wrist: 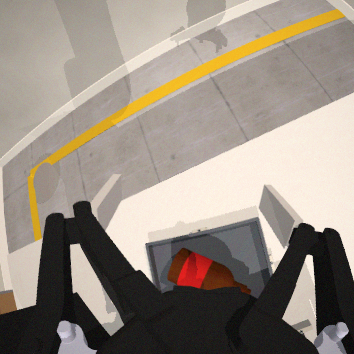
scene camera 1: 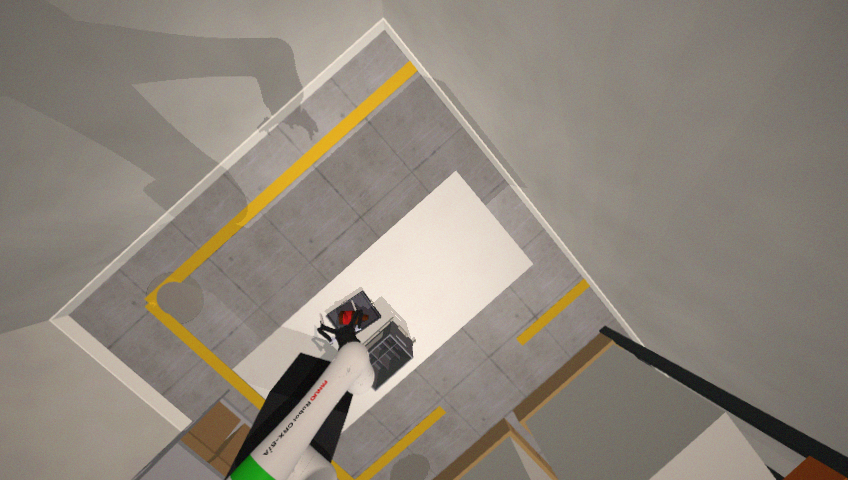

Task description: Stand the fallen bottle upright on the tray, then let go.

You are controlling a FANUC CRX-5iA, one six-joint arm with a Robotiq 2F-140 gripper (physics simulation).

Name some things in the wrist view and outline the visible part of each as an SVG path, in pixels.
My gripper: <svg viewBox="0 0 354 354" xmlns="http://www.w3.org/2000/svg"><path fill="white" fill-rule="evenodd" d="M45 218L38 268L36 304L19 343L18 354L354 354L354 281L340 235L334 228L325 227L320 232L316 231L312 225L303 222L298 213L271 184L263 184L258 208L281 246L286 250L258 298L242 292L240 286L202 289L190 285L173 285L173 290L161 293L140 269L135 270L105 232L122 199L121 174L113 173L90 202L80 200L73 203L74 217L64 218L62 213L54 212L48 214ZM306 254L312 255L317 336L313 343L282 319L296 286L295 283ZM70 244L80 244L89 264L117 309L124 324L103 341L97 350L87 346L82 329L75 322Z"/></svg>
A brown bottle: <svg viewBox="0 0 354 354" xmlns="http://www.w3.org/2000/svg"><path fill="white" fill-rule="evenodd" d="M167 273L167 280L177 285L190 285L202 289L240 286L242 292L250 294L251 289L246 288L247 285L235 281L232 272L225 265L184 247L175 255Z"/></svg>
